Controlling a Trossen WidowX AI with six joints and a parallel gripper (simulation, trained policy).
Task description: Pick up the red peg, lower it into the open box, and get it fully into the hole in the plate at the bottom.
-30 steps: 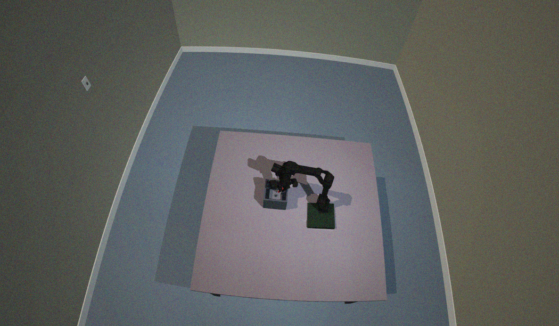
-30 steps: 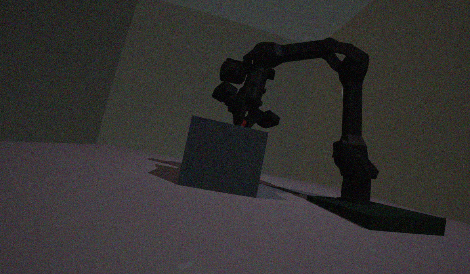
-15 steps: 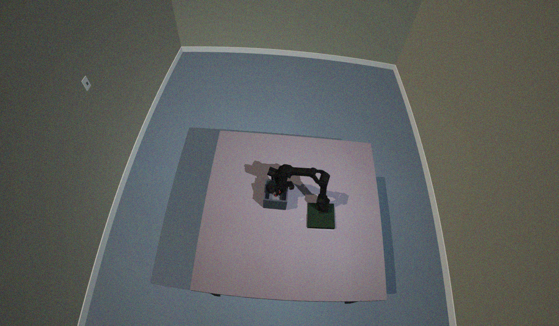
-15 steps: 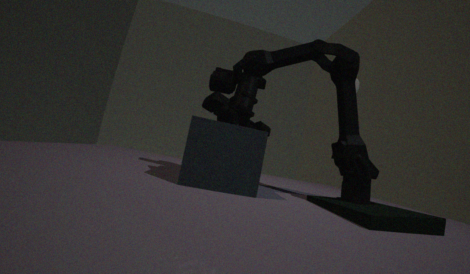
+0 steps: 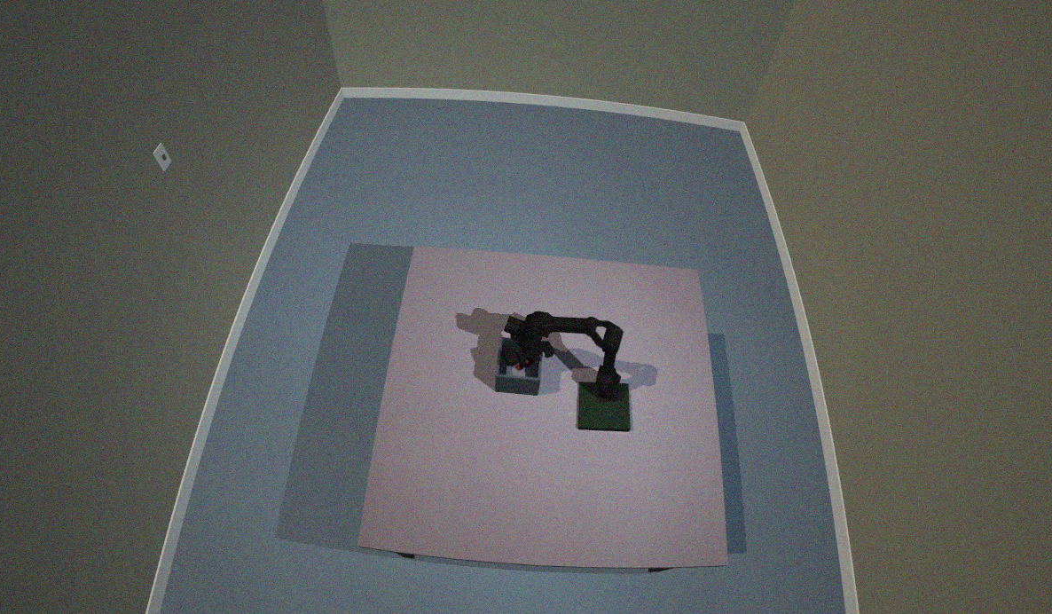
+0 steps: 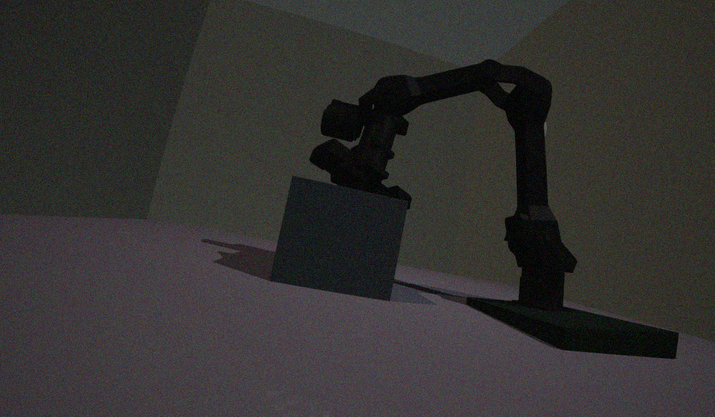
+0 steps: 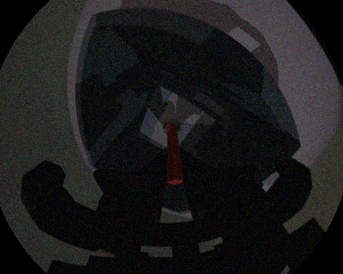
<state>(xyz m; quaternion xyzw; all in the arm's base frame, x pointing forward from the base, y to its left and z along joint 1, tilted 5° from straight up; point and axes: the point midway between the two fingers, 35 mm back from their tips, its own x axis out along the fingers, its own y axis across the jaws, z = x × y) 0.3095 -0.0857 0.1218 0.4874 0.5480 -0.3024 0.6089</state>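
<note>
The red peg is 10 mm to the right of my gripper tip. The rest, counted from my gripper tip: plate (10 mm ahead, 10 mm to the right, 40 mm below).
</note>
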